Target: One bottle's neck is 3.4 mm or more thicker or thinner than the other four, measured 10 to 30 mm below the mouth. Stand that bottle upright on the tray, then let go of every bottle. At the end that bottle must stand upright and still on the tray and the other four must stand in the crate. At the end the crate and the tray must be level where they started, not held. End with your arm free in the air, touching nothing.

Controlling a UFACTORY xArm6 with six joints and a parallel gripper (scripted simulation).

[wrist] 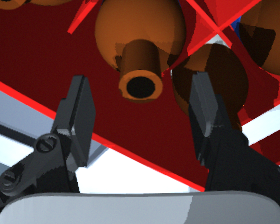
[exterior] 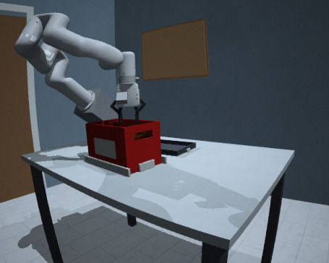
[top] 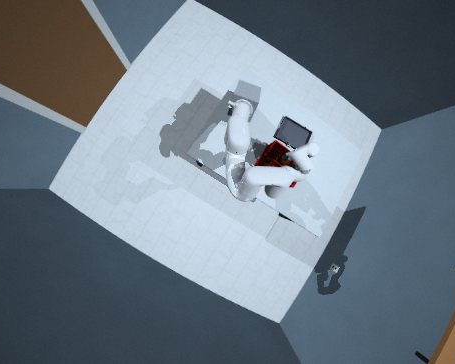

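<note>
Right now the red crate is 10 cm below my hand, 4 cm to the right of it and 1 cm behind it. From my hand the other things lie so: glass bottle (10 cm below, 9 cm behind, 1 cm to the left); dark tray (24 cm to the left, 17 cm below, 3 cm ahead).
</note>
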